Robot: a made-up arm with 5 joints. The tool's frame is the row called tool.
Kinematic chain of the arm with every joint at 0, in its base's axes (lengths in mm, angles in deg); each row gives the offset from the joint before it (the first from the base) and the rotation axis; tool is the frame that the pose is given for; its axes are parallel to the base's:
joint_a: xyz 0 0 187 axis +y
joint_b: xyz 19 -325 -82 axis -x
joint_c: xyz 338 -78 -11 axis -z
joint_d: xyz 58 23 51 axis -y
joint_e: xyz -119 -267 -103 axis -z
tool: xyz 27 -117 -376
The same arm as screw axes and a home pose.
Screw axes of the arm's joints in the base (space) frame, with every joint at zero. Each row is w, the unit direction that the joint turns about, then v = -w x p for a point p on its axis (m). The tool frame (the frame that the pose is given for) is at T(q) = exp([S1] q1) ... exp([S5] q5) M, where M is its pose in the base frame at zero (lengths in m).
S1 = (0, 1, 0, -0.1870, 0.0000, 0.0000)
S2 = (-1, 0, 0, 0.0000, -0.1050, -0.3250)
S3 = (0, 0, -1, 0.4030, 0.3570, 0.0000)
S4 = (0, -1, 0, 0.1450, 0.0000, -0.4150)
S5 = (0, 0, -1, 0.6470, 0.2960, 0.0000)
M: xyz 0.3230 -0.7640 -0.3340 (m) rpy 0.00 0.00 0.00 (deg, as in URDF)

